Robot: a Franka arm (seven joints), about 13 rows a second.
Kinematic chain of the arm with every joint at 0, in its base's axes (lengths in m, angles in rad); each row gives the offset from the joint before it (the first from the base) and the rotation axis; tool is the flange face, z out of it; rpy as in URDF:
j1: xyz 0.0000 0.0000 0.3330 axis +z
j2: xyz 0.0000 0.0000 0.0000 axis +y
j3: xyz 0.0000 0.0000 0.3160 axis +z
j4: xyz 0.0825 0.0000 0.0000 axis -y
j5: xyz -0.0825 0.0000 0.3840 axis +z
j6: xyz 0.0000 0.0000 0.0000 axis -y
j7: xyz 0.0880 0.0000 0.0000 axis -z
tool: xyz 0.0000 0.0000 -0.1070 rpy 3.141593 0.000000 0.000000
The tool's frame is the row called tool.
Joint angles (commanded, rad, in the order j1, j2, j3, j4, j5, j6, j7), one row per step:
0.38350 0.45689 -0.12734 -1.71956 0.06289 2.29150 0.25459
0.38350 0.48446 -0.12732 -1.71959 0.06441 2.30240 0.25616
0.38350 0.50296 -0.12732 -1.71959 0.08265 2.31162 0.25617
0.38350 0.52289 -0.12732 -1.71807 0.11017 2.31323 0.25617
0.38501 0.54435 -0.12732 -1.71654 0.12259 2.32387 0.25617
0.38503 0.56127 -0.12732 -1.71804 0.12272 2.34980 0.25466
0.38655 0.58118 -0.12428 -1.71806 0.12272 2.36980 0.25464
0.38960 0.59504 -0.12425 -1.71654 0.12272 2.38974 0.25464
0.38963 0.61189 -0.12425 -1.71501 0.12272 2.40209 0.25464
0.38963 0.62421 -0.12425 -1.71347 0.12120 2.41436 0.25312
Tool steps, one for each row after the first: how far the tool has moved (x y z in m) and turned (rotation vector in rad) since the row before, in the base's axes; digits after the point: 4 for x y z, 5 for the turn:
0.0008 0.0002 -0.0175 -0.00642 0.01531 -0.00236
0.0004 0.0004 -0.0115 0.00944 0.01146 -0.01086
-0.0002 0.0005 -0.0126 0.01455 0.02030 -0.01671
0.0002 0.0012 -0.0127 0.00396 0.01015 -0.00643
0.0013 -0.0001 -0.0096 -0.00167 -0.00833 0.00063
-0.0001 0.0026 -0.0117 -0.00201 -0.00051 0.00360
0.0008 0.0021 -0.0068 -0.00079 -0.00815 0.00273
0.0003 -0.0001 -0.0096 -0.00347 0.00203 -0.00011
0.0006 0.0000 -0.0065 -0.00295 -0.00238 0.00246

